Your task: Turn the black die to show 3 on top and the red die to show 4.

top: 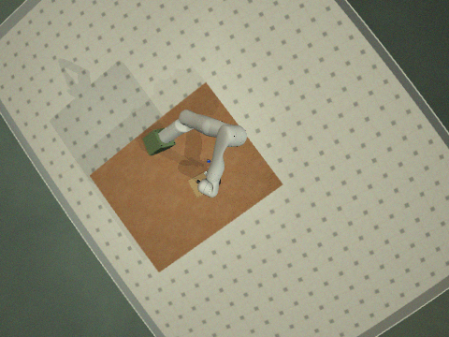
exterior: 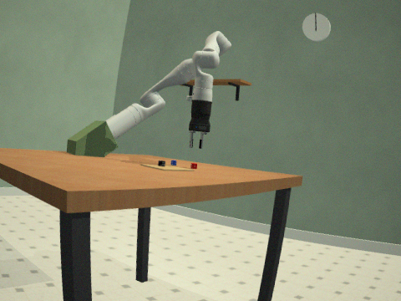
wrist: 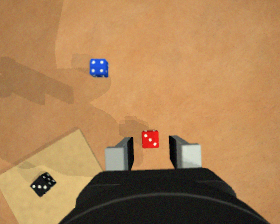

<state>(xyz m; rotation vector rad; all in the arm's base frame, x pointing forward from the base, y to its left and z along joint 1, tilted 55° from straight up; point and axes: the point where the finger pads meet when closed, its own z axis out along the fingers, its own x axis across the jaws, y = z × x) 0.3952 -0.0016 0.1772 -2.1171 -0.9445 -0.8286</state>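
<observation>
Right now my hand is 9 cm above the red die. From my hand the other things lie so: tan mat (14 cm to the right, 10 cm below); then blue die (11 cm behind, 9 cm below); then black die (3 cm behind, 14 cm to the right, 8 cm below).
</observation>
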